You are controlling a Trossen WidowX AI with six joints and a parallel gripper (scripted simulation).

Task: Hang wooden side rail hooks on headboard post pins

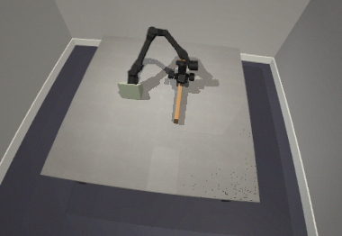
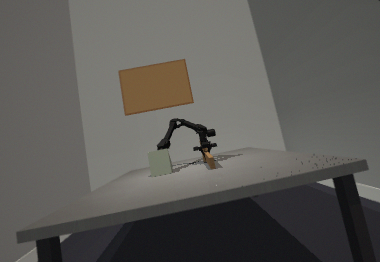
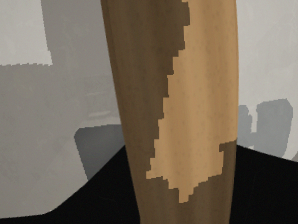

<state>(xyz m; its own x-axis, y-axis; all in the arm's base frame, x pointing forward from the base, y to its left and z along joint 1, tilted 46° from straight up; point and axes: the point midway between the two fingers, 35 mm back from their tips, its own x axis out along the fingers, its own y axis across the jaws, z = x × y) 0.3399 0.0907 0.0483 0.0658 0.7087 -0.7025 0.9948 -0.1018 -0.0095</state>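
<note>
Now: gripper tip 100 mm to the right of the wooden headboard post, 50 mm below it and 10 mm short of it.
</note>
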